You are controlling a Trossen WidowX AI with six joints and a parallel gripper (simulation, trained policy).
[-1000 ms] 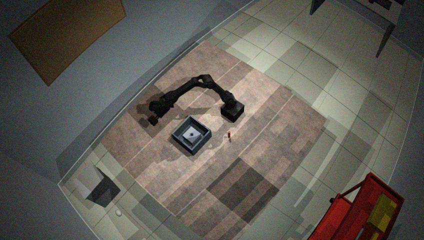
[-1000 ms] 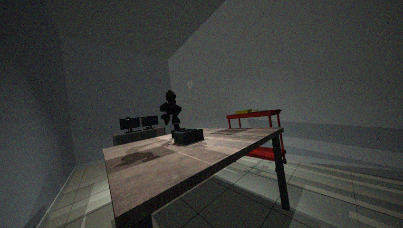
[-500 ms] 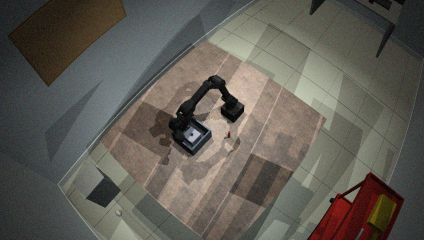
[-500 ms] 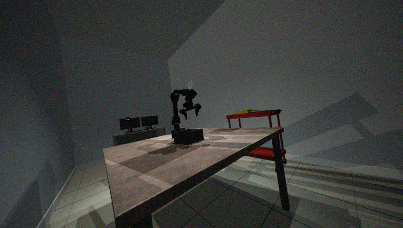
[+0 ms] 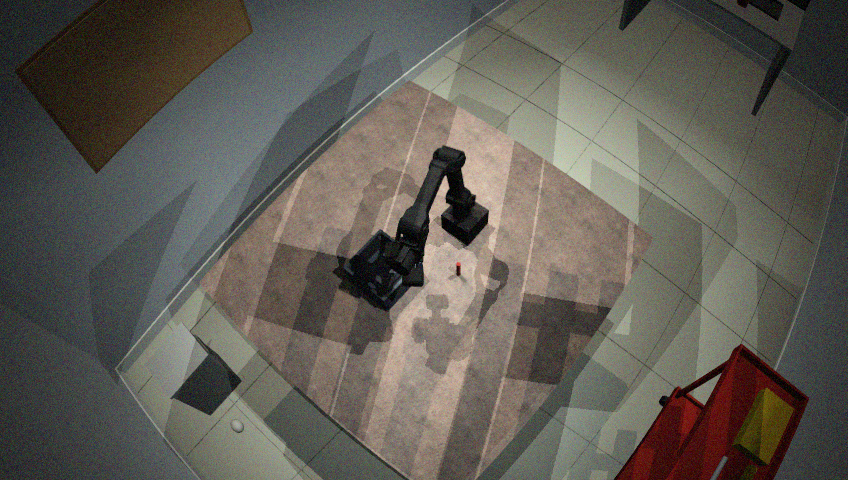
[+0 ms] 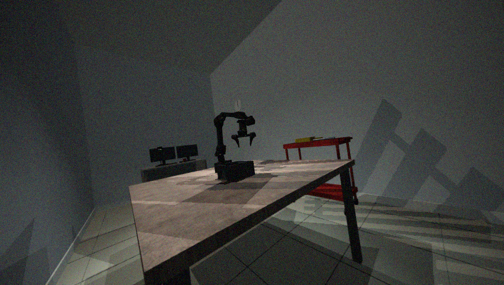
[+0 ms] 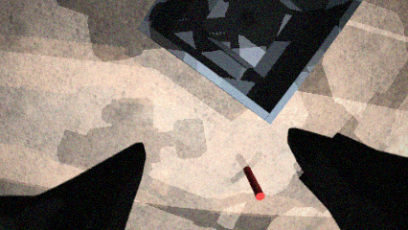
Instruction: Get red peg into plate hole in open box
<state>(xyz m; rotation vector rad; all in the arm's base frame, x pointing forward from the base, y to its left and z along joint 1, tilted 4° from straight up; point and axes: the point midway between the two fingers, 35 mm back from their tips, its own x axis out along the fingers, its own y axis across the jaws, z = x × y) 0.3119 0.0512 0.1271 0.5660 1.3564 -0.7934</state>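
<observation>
Right now the red peg is 16 cm below my gripper tip, 14 cm behind it and 7 cm to the left of it. Round my gripper tip: dark box: 18 cm below, 12 cm to the right, 2 cm ahead; then grey plate: 16 cm below, 12 cm to the right, 2 cm ahead.
</observation>
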